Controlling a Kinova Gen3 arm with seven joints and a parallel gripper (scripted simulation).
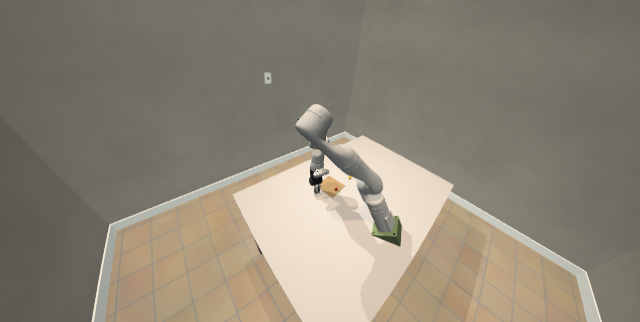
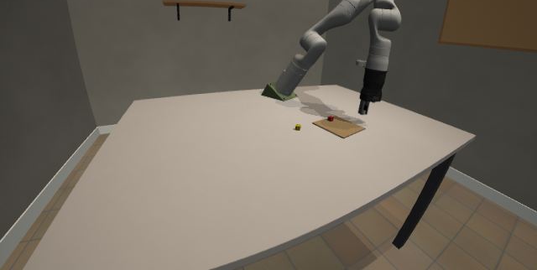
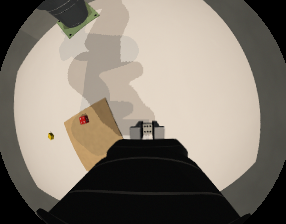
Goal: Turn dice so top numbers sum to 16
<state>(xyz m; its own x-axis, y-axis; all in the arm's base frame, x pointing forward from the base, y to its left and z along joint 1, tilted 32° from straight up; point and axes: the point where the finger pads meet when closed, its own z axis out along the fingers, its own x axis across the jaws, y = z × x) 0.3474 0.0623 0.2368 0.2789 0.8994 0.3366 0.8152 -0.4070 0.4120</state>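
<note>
Right now my hand is 10 mm past the tan mat, 130 mm to the left of it and 50 mm above it. Also, from my hand: white die: 10 mm below; red die: 60 mm behind, 120 mm to the right, 40 mm below; yellow die: 50 mm behind, 280 mm to the right, 40 mm below.
</note>
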